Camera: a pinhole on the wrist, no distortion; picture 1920 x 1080 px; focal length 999.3 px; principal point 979.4 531.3 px. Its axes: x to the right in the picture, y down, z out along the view. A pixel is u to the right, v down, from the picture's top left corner.
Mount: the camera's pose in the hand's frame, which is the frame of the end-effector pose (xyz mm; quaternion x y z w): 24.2 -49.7 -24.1 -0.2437 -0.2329 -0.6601 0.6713
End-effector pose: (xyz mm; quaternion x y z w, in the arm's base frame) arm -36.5 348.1 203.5 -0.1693 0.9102 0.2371 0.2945
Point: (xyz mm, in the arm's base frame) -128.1 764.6 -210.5
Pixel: 1136 919
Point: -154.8 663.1 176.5
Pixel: 477 620
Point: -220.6 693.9 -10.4
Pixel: 774 964
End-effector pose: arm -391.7 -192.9 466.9 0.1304 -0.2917 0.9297 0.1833
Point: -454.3 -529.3 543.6
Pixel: 845 449
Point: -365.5 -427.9 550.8
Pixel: 1013 245
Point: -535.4 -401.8 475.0
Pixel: 545 724
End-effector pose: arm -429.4 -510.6 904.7 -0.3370 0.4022 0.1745 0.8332
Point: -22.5 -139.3 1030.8
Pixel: 1713 800
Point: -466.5 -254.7 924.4
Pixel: 755 337
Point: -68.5 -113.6 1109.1
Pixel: 1686 600
